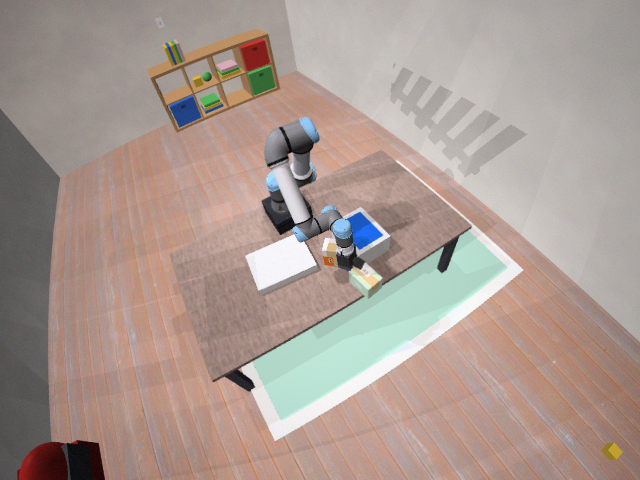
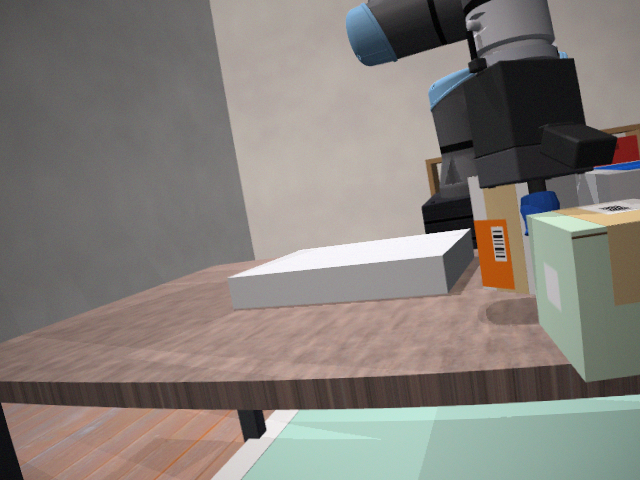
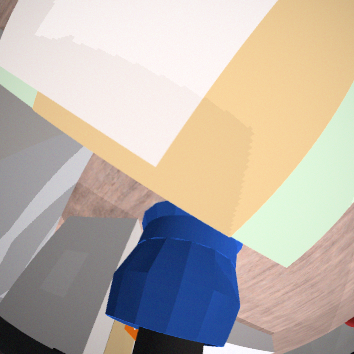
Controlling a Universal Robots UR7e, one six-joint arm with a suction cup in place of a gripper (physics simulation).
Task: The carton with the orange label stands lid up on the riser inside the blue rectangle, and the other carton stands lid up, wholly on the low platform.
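The carton with the orange label stands on the table between the low white platform and the white riser, whose top bears the blue rectangle. The other carton is pale green with tan tape and a white label on its lid. It stands at the table's front edge. My blue suction cup hangs at the back corner of the green carton's lid, about level with it. Nothing hangs from the cup.
The wooden table stands on a pale green mat. The arm's base sits at the table's back edge. A shelf unit stands at the far wall. A small yellow cube lies on the floor.
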